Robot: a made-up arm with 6 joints.
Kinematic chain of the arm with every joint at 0, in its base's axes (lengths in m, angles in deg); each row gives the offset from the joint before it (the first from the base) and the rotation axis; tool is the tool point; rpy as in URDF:
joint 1: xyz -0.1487 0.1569 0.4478 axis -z
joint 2: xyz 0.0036 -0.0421 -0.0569 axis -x
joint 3: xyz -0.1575 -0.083 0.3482 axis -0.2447 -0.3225 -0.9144
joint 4: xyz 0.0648 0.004 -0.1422 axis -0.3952 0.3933 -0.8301
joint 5: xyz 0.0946 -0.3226 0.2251 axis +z
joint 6: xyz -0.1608 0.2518 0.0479 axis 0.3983 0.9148 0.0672
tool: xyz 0.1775 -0.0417 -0.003 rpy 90 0 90
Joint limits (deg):
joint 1: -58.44..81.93
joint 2: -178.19..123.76
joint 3: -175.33..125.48
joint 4: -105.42..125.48
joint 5: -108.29..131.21
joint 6: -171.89..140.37
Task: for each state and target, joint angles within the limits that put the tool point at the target. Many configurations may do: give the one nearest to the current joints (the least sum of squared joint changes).
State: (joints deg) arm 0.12 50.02 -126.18 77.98 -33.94 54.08
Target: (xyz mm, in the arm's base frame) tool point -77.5 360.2 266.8
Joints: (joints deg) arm 18.22 74.15 -124.15 73.00 -56.12 32.68
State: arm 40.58 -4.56 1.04 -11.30 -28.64 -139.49
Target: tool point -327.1 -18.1 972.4
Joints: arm 33.87 -19.36 1.37 -8.26 -36.56 -136.91
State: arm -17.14 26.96 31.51 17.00 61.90 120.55
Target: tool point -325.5 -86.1 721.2
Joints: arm -40.65 10.95 25.20 15.96 25.06 96.55
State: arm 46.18 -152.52 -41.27 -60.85 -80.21 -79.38
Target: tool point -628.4 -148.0 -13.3
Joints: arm 79.28 -131.29 -49.90 -59.31 -75.70 -86.45
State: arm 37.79 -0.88 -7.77 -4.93 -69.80 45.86
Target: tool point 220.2 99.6 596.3
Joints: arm 27.35 31.96 -34.66 -30.28 -101.67 51.49
